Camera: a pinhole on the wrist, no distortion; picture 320 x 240 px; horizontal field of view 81.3 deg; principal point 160.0 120.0 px. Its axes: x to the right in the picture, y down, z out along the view. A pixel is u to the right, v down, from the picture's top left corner.
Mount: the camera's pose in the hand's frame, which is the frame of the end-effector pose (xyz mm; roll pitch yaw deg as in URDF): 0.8 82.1 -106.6 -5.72 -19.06 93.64
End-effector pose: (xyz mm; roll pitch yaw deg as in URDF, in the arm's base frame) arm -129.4 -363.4 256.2 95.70 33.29 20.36
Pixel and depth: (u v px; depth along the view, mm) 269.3 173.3 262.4
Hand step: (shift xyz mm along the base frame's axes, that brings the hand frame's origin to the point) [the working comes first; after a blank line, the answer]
In the camera's frame: 153.9 75.1 262.4

48.3 -191.3 156.7
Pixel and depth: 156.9 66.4 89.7
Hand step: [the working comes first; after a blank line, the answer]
In the camera's frame: -1.5 -25.8 89.7

37.6 30.0 34.1
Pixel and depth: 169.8 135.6 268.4
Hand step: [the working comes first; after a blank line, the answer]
In the camera's frame: 14.1 22.5 268.4

12.9 -153.3 16.6
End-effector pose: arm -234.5 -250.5 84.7 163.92 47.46 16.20
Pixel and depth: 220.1 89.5 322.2
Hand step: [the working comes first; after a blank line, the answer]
In the camera's frame: 103.9 -52.7 322.2

-92.8 -170.1 -154.7
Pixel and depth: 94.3 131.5 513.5
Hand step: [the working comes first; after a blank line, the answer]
In the camera's frame: -181.0 31.7 513.5

-348.9 67.6 -208.2
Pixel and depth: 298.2 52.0 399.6
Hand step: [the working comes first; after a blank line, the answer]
In the camera's frame: 296.4 -145.8 399.6

-57.5 -360.4 -274.1
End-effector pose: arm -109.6 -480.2 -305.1 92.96 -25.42 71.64
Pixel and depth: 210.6 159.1 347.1
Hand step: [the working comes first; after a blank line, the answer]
In the camera's frame: 94.3 72.8 347.1

198.3 -184.1 -7.6
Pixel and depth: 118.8 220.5 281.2
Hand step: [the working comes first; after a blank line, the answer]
In the camera's frame: -62.2 151.7 281.2

76.1 -149.3 -145.0
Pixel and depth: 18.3 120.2 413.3
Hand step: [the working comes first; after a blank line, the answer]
In the camera's frame: -314.3 0.4 413.3

197.7 84.4 -330.7
